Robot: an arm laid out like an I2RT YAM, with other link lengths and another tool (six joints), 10 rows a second.
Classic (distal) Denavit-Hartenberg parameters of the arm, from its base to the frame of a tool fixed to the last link. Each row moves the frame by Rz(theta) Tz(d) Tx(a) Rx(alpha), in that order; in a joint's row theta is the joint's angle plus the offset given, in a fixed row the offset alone. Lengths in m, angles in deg.
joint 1: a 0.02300; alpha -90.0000; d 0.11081; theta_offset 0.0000
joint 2: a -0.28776; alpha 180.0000; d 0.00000; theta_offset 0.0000
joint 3: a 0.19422; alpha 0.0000; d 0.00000; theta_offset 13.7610
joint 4: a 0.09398; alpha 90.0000; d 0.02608; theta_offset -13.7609
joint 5: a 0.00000; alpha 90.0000; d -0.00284; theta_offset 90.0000
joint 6: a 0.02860; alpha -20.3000; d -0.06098; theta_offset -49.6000
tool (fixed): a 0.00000; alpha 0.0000; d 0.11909; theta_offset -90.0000
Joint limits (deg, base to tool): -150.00..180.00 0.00..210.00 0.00..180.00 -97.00..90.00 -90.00..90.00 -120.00..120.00
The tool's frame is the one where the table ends.
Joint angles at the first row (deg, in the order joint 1, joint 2, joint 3, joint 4, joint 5, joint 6):
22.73 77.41 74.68 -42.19 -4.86 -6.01
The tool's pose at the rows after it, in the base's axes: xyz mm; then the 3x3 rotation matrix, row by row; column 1 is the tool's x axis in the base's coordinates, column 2 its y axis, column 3 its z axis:
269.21 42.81 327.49; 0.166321 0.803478 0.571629; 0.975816 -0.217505 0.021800; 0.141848 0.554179 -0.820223
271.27 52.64 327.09; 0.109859 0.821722 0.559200; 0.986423 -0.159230 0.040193; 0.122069 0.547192 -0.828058
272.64 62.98 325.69; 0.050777 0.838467 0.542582; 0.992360 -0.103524 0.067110; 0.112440 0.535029 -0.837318
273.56 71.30 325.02; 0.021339 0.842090 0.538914; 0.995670 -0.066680 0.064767; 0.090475 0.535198 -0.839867
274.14 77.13 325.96; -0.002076 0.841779 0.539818; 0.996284 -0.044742 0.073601; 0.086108 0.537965 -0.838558
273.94 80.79 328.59; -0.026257 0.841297 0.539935; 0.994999 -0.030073 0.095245; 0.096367 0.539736 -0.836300
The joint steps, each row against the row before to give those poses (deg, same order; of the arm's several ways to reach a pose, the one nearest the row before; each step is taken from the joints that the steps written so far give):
1.61 1.18 1.57 -1.74 0.13 -2.31
1.55 1.00 1.12 -1.38 -0.79 -1.79
1.54 0.92 0.88 -1.16 -1.31 -1.51
1.58 0.80 0.58 -0.57 0.71 -0.79
0.99 0.40 0.53 -0.15 0.01 -0.46
0.48 0.03 0.69 -0.29 -0.91 -0.40

